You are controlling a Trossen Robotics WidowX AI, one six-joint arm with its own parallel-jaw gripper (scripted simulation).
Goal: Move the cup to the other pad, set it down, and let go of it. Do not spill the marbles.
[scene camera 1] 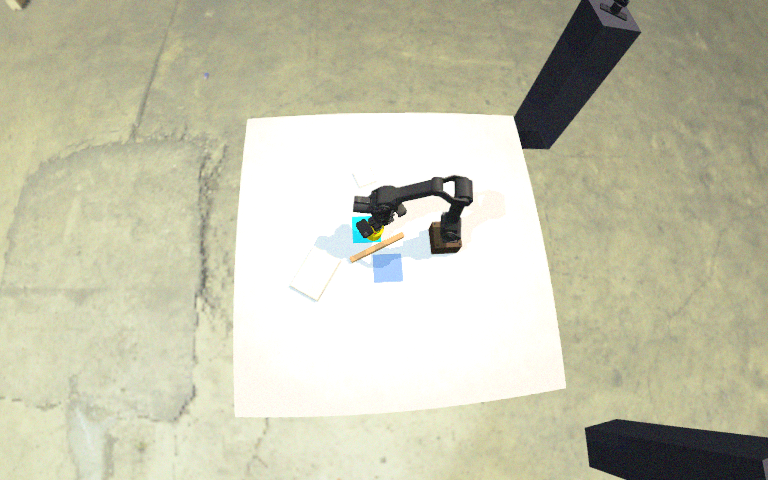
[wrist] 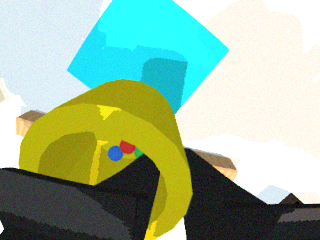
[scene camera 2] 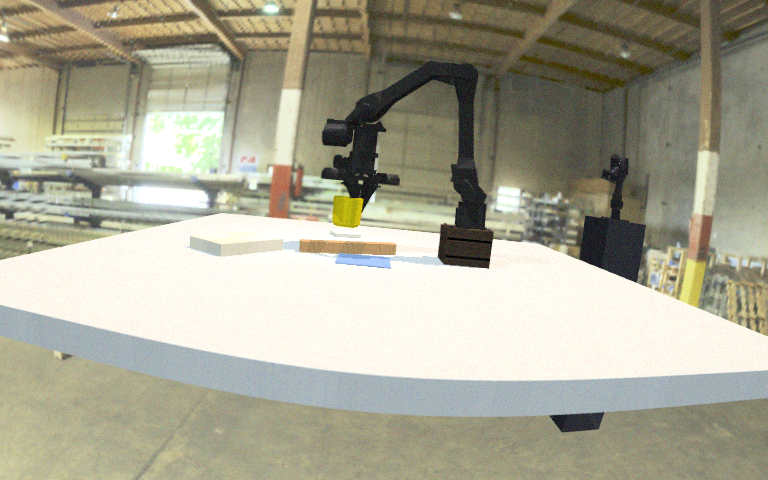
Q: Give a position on a yellow cup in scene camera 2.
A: At 347, 211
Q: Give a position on a wooden bar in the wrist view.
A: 223, 164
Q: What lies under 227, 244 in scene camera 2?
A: A flat white slab.
